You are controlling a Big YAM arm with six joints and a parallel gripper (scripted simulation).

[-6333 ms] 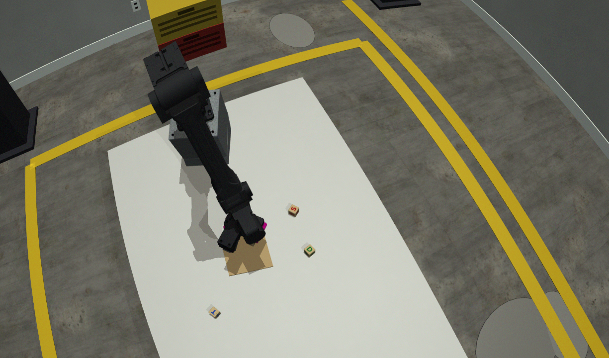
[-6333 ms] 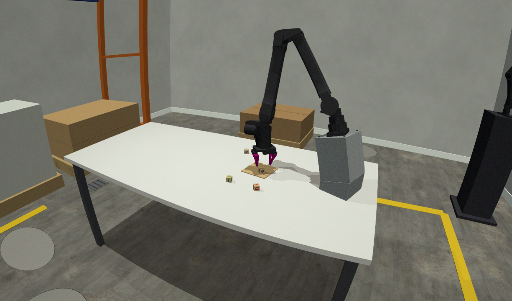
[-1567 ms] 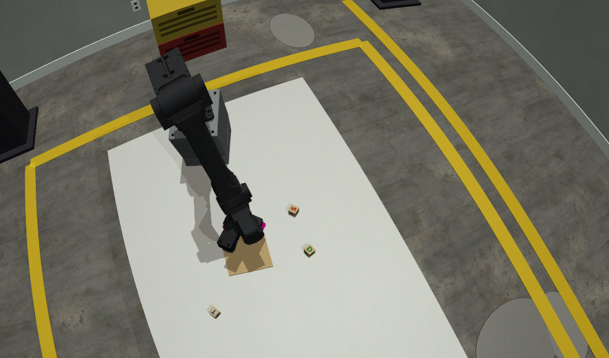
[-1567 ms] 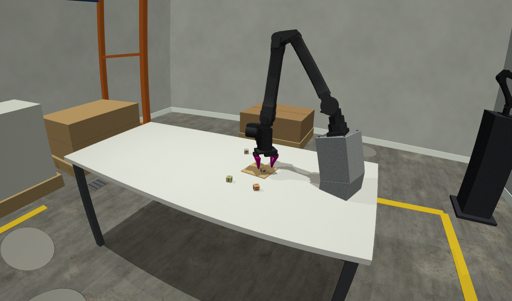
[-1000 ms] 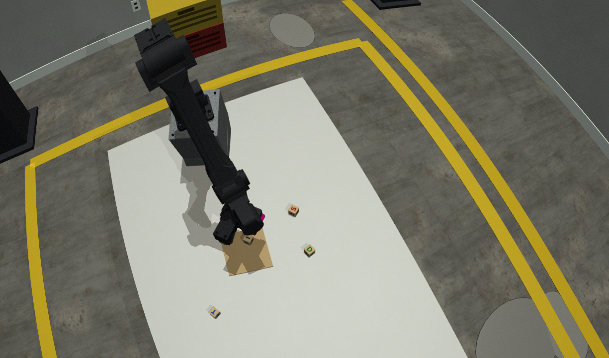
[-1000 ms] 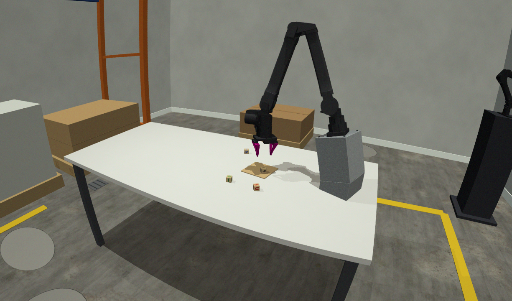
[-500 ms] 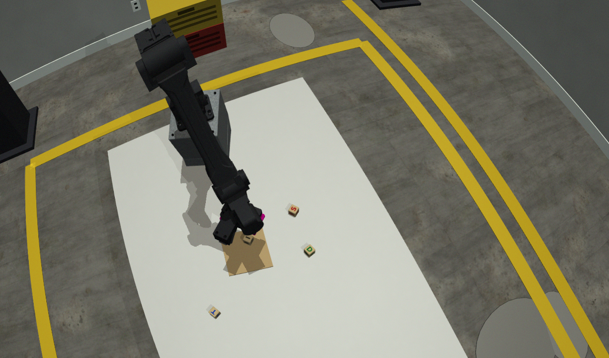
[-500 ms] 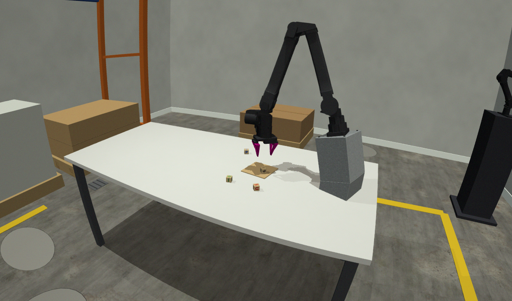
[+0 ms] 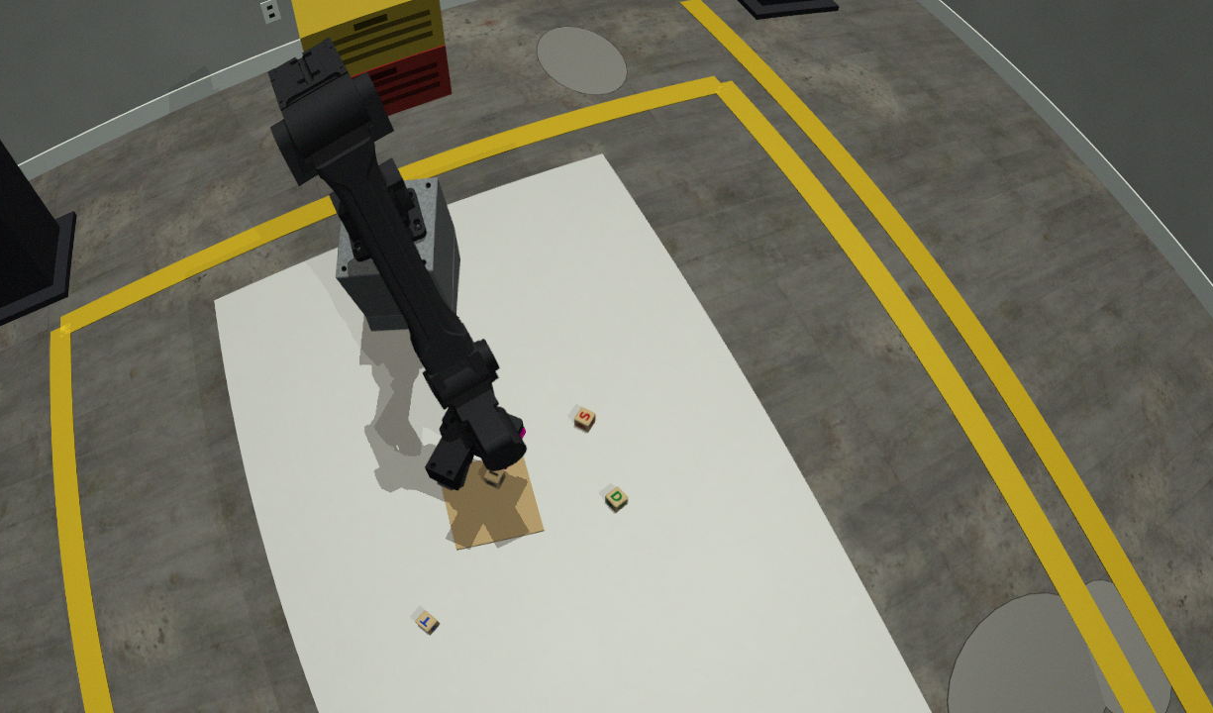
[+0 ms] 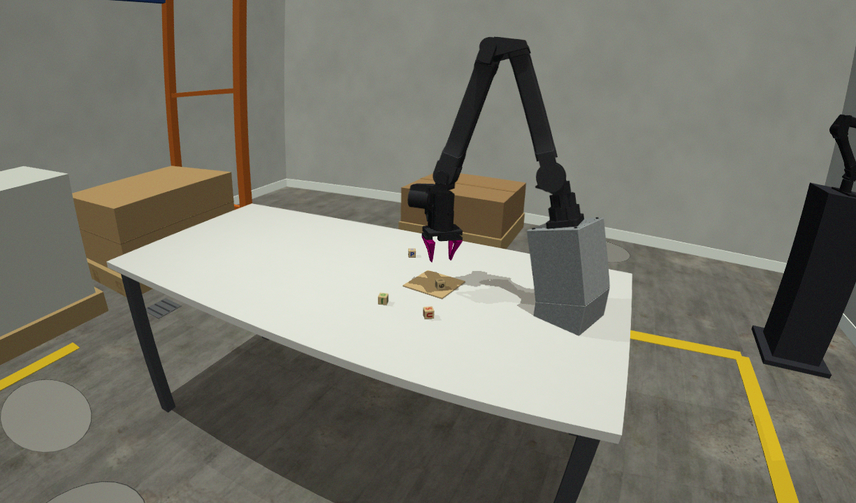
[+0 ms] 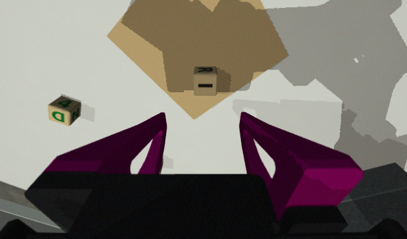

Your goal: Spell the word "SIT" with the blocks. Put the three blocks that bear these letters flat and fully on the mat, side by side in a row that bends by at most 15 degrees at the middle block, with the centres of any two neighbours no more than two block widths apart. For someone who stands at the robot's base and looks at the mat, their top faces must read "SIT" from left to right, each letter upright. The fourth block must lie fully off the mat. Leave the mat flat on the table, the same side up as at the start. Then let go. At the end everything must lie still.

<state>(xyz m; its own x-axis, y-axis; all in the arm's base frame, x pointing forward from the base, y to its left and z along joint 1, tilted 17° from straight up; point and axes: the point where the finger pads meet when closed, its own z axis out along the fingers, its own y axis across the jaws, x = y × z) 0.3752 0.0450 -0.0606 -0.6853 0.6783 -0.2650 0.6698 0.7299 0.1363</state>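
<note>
My gripper is now 80 mm above the I block. From my hand the other things lie so: S block 50 mm behind, 170 mm to the left, 90 mm below; then D block 100 mm ahead, 160 mm to the left, 90 mm below; then tan mat 30 mm ahead, 20 mm to the right, 100 mm below.
</note>
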